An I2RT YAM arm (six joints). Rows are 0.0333 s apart.
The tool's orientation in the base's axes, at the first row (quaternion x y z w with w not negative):
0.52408, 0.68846, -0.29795, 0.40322
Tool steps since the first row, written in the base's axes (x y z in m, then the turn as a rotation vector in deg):
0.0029, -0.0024, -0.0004, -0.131, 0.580, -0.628
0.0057, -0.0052, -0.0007, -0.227, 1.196, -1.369
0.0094, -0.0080, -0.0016, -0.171, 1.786, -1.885
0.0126, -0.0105, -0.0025, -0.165, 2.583, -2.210
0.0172, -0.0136, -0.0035, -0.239, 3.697, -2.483
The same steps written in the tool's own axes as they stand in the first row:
-0.0012, 0.0021, 0.0029, 0.840, 0.025, -0.203
-0.0026, 0.0041, 0.0061, 1.792, 0.091, -0.371
-0.0036, 0.0068, 0.0097, 2.516, 0.300, -0.592
-0.0045, 0.0092, 0.0130, 3.181, 0.519, -1.092
-0.0057, 0.0128, 0.0172, 3.964, 0.749, -1.903

